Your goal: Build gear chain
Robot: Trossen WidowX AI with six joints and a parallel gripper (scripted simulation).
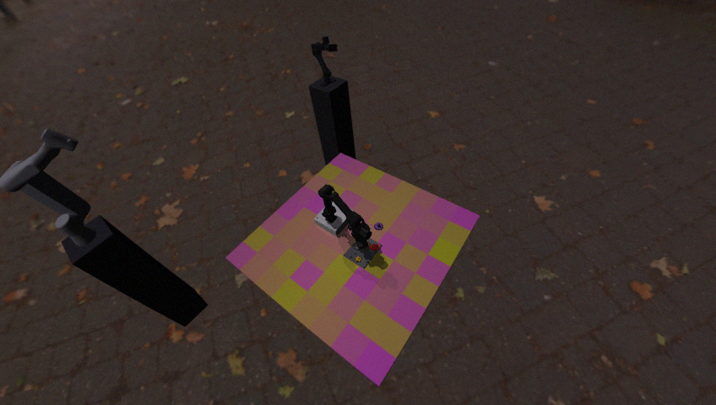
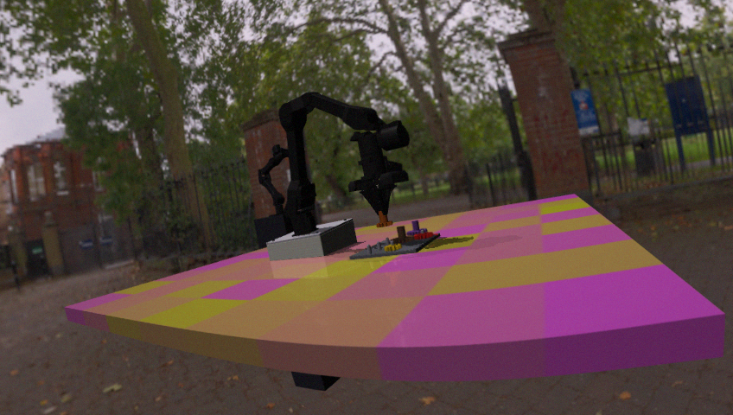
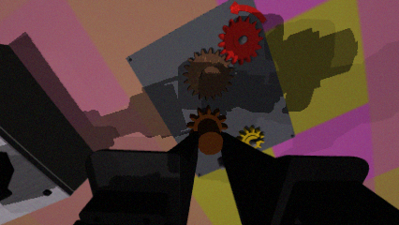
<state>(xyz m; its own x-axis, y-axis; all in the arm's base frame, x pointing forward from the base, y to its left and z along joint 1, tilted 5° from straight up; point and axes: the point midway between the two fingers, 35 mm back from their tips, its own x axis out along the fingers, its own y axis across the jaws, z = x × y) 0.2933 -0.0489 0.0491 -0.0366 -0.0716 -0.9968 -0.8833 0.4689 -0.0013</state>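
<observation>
Right now the brown gear is 6 cm below my gripper tip, 4 cm to the left of it and 2 cm ahead of it. Also, from my gripper tip: orange gear 1 cm below; then red gear 8 cm ahead, 7 cm below, 6 cm to the left; then red arrow 10 cm ahead, 9 cm to the left, 8 cm below.
</observation>
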